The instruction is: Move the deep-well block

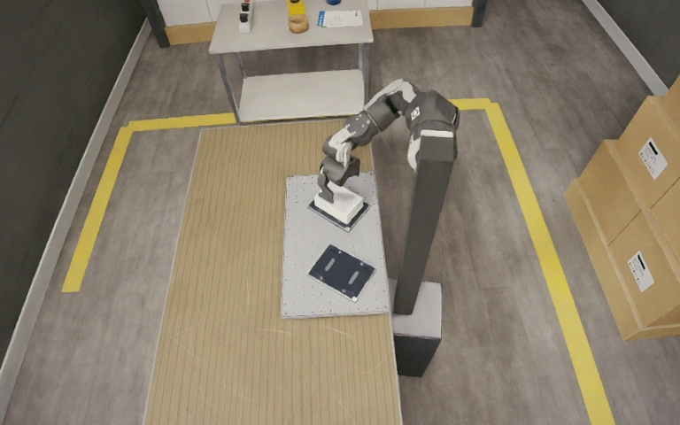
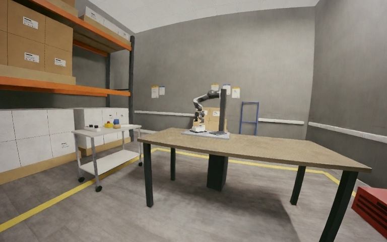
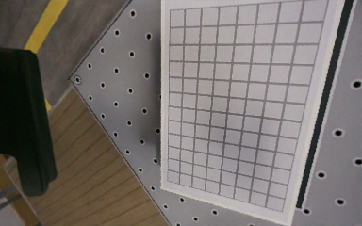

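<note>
The white deep-well block lies 70 mm below my hand.
</note>
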